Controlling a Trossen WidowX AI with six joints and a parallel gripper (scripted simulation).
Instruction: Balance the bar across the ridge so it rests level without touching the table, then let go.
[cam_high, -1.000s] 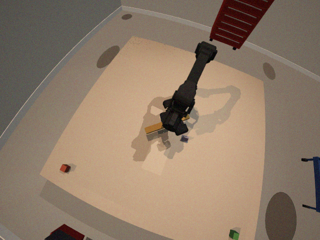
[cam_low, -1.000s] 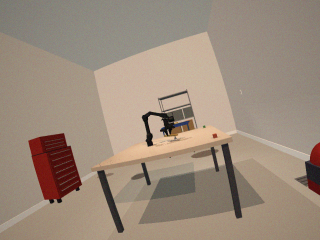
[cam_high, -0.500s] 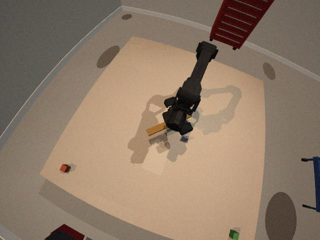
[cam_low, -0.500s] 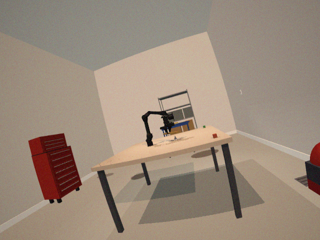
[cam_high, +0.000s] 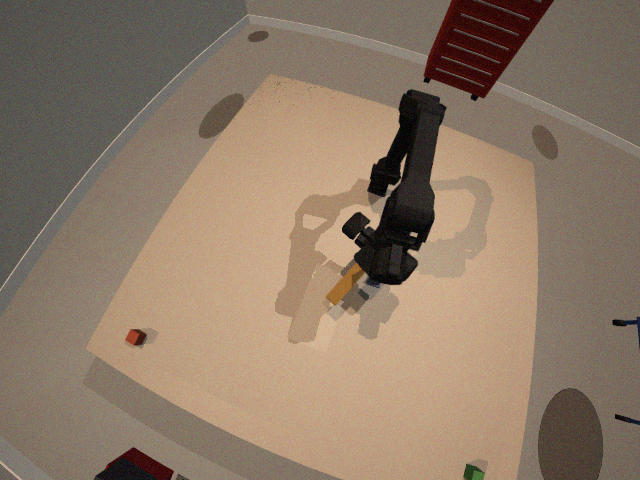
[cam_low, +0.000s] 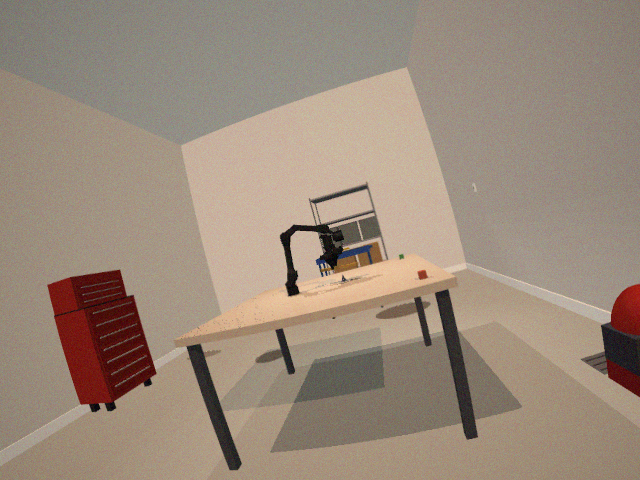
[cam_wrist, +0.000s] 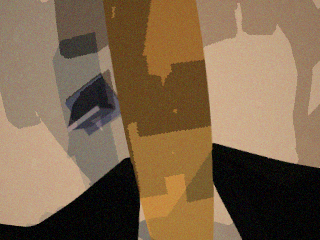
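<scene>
My gripper tip is 3 cm short of the long yellow bar and 1 cm to the left of it. Also, from my gripper tip: red cube (53 cm to the right, 45 cm ahead, 8 cm below); then green cube (47 cm to the left, 45 cm ahead, 8 cm below).
</scene>
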